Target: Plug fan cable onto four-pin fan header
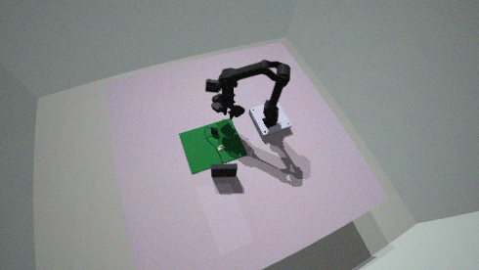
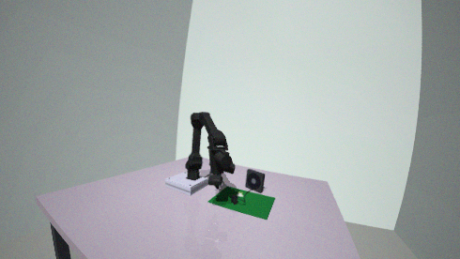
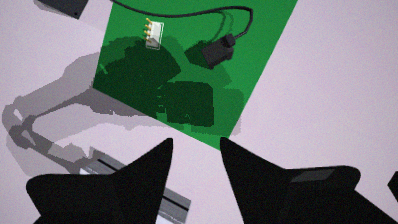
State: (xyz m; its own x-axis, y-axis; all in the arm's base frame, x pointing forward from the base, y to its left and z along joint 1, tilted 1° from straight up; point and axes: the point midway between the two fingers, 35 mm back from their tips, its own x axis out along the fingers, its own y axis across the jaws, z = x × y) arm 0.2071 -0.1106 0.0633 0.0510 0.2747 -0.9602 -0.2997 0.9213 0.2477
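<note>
The black fan plug lies 9 cm ahead of my gripper tip, 6 cm below it and 1 cm to the left of it. The rest, counted from my gripper tip: white four-pin fan header 11 cm to the left, 9 cm ahead, 8 cm below; then green board 13 cm ahead, 10 cm below, 7 cm to the left; then black fan 24 cm to the left, 14 cm ahead, 2 cm below.
</note>
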